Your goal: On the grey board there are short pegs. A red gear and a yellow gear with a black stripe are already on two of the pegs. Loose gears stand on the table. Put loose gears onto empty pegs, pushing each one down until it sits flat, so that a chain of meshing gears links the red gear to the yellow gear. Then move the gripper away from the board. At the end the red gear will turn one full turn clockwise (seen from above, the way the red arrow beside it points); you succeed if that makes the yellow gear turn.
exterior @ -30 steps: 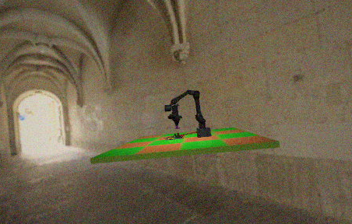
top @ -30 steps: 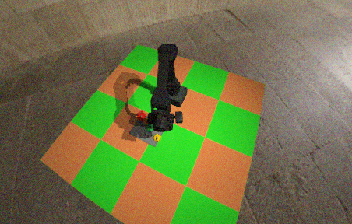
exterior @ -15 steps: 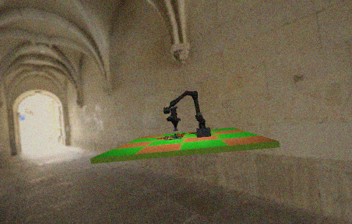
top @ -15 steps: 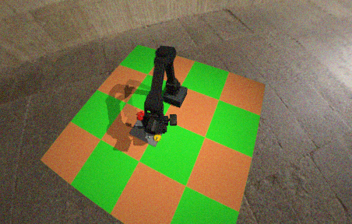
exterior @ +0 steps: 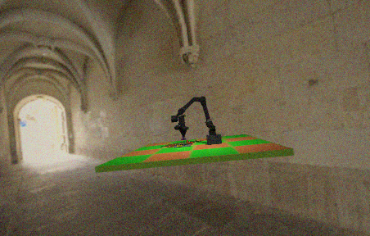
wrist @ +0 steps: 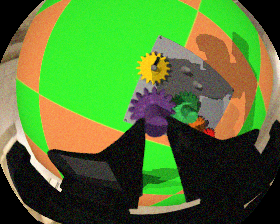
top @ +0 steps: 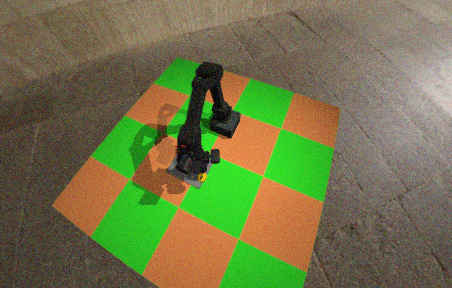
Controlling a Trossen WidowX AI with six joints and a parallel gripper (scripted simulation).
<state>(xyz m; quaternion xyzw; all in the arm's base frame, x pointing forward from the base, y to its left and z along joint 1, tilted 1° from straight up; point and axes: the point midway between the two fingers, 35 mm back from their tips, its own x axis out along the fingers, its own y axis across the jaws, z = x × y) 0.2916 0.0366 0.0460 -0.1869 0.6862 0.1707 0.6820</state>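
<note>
The dark green gear is 7 cm to the right of my gripper tip, 7 cm below it and 1 cm ahead of it. The rest, counted from my gripper tip: orange gear (12 cm to the right, 7 cm below, 2 cm behind); purple gear (1 cm below); red gear (17 cm to the right, 8 cm below, 3 cm behind).
</note>
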